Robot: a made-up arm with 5 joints.
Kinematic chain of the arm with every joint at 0, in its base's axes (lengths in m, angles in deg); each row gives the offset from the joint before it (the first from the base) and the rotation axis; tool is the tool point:
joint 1: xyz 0 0 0.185 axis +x
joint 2: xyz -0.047 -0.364 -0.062 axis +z
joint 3: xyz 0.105 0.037 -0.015 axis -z
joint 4: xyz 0 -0.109 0.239 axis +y
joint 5: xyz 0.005 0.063 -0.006 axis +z
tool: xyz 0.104 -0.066 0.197
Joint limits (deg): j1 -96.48..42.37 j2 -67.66..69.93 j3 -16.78..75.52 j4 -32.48..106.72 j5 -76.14..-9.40
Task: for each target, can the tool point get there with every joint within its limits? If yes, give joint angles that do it. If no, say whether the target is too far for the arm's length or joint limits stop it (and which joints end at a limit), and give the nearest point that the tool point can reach.
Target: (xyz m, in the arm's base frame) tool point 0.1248 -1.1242 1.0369
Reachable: no: too far | nearest point 0.0298 -0.5805 0.6249 | short by 0.689 m
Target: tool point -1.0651 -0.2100 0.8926
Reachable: no: too far | nearest point -0.2211 -0.1523 0.6981 | short by 0.868 m
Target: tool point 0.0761 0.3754 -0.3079
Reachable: no: joint limits stop it (at a limit: joint 1, joint 2, joint 3, joint 5) | nearest point 0.0937 0.2429 0.2178 | short by 0.542 m
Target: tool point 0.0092 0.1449 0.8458
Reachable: yes | joints -75.92 -37.24 16.27 32.13 -40.05
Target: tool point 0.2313 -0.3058 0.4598
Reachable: yes | joints -21.98 41.59 28.62 88.29 -47.16
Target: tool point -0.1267 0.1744 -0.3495
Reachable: no: joint limits stop it (at a limit: joint 1, joint 2, joint 3, joint 4, joint 5) | nearest point -0.1738 -0.3328 -0.0992 | short by 0.568 m
